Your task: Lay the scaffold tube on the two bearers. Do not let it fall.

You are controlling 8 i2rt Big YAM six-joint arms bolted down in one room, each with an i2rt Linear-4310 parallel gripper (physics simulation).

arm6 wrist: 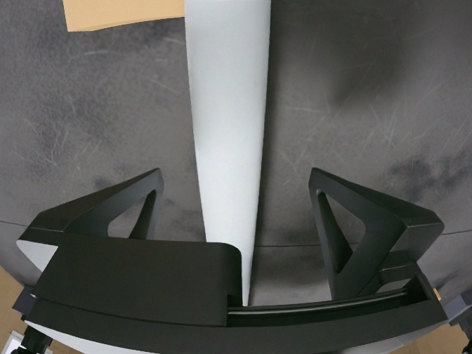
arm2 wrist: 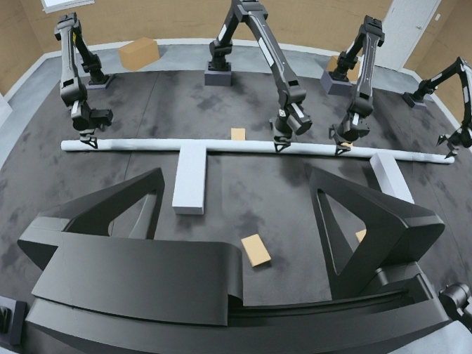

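The long white scaffold tube (arm2 wrist: 225, 146) (arm6 wrist: 227, 110) runs across the far ends of the left bearer (arm2 wrist: 190, 182) and the right bearer (arm2 wrist: 392, 177); whether it rests on them cannot be told. My arm2 gripper (arm2 wrist: 236, 172) is open and empty, well back from the tube. My arm6 gripper (arm6 wrist: 236, 172) is open, with the tube running below and between its fingers. In the arm2 wrist view, three far grippers (arm2 wrist: 89, 142) (arm2 wrist: 282, 145) (arm2 wrist: 342, 148) are down at the tube, finger state unclear. A fourth gripper (arm2 wrist: 445, 145) is open near its right end. Their arm numbers cannot be told.
A small wooden block (arm2 wrist: 256, 250) lies on the near side of the tube. Another wooden block (arm2 wrist: 238, 134) (arm6 wrist: 120, 12) lies beside its far side. A large tan box (arm2 wrist: 139, 54) stands at the back left. Part of another arm (arm2 wrist: 456, 298) shows at lower right.
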